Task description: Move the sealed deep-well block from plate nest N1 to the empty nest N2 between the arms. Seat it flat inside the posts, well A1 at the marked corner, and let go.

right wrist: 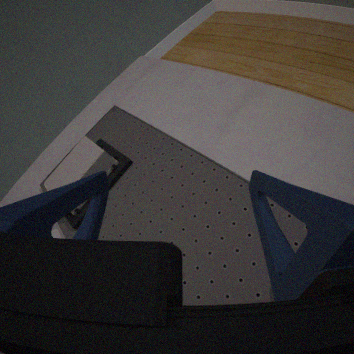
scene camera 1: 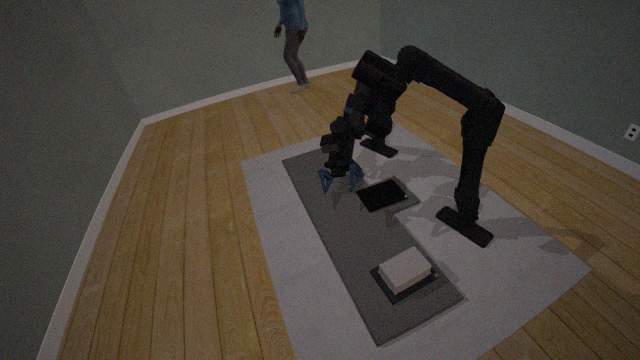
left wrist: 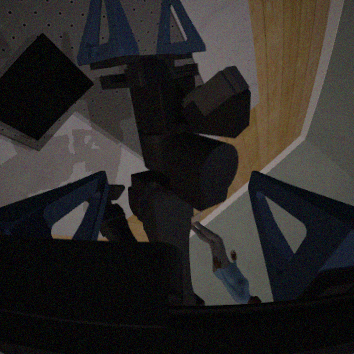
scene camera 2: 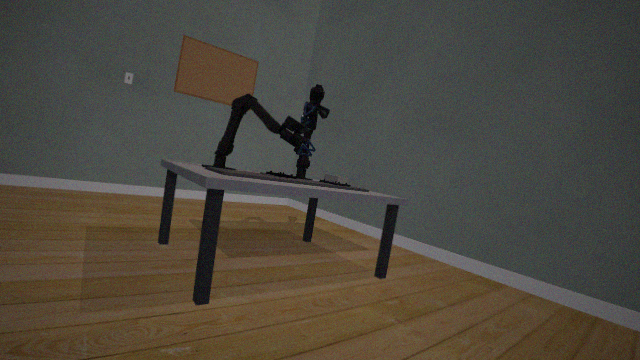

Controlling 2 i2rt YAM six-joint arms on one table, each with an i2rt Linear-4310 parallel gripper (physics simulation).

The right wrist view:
my right gripper: 178, 178
pale block: 86, 158
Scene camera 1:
my right gripper: 337, 192
pale block: 402, 271
black nest: 384, 194
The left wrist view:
my left gripper: 178, 178
black nest: 47, 82
